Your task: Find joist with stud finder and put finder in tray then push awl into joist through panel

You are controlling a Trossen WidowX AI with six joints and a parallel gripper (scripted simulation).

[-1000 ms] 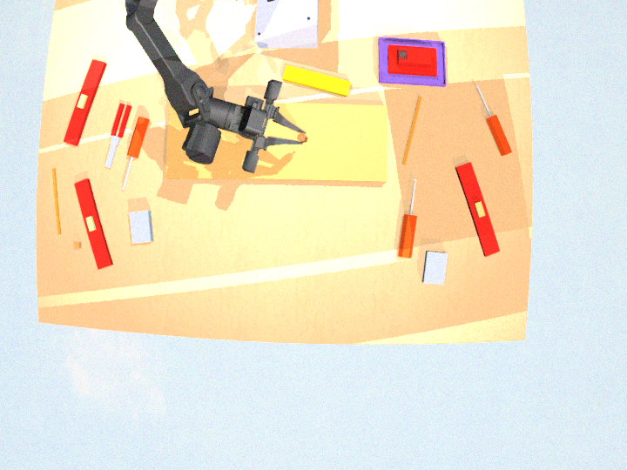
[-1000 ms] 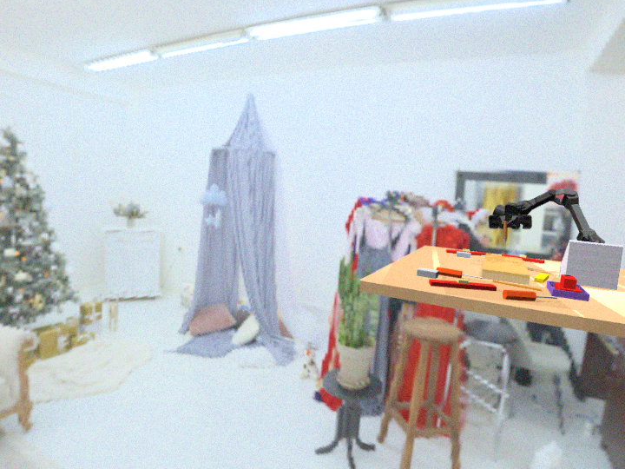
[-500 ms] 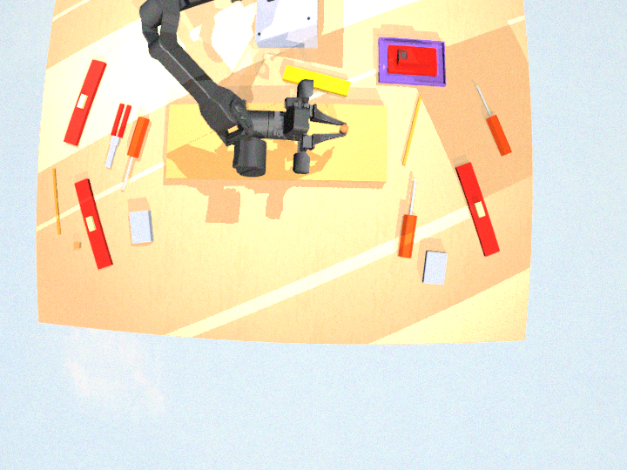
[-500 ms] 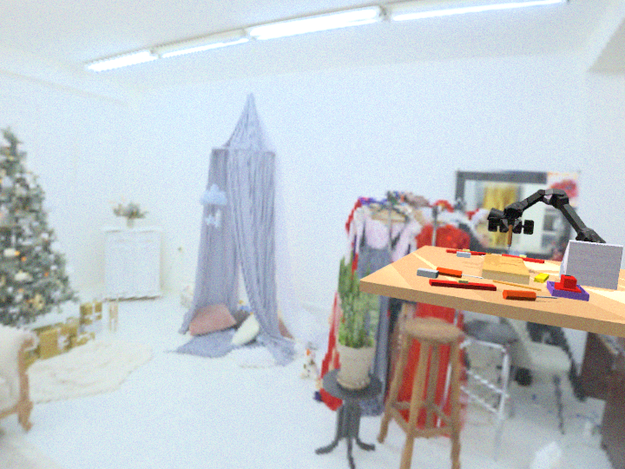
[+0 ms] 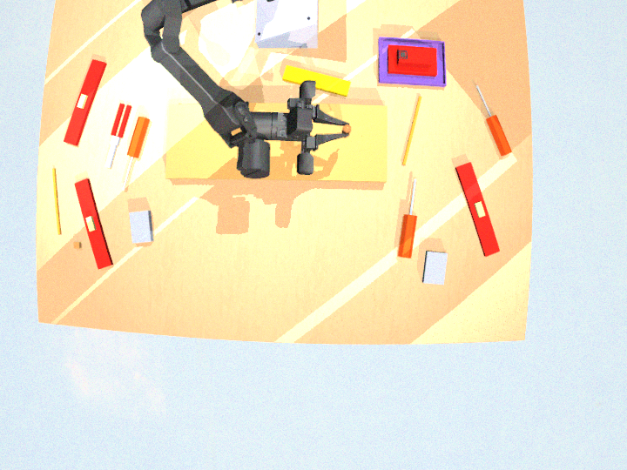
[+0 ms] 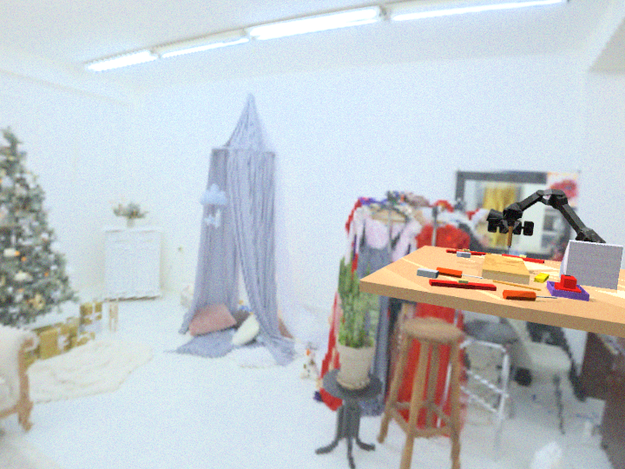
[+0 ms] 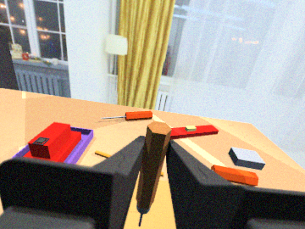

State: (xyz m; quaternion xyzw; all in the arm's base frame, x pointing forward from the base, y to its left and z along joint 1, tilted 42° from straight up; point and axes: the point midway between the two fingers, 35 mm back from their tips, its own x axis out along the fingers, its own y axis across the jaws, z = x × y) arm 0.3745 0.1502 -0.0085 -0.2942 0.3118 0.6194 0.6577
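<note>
The awl is 60 mm below my gripper tip. The rest, counted from my gripper tip: red stud finder: 200 mm behind, 160 mm to the left, 150 mm below; then yellow block: 150 mm behind, 60 mm to the right, 190 mm below; then purple tray: 200 mm behind, 170 mm to the left, 190 mm below.
</note>
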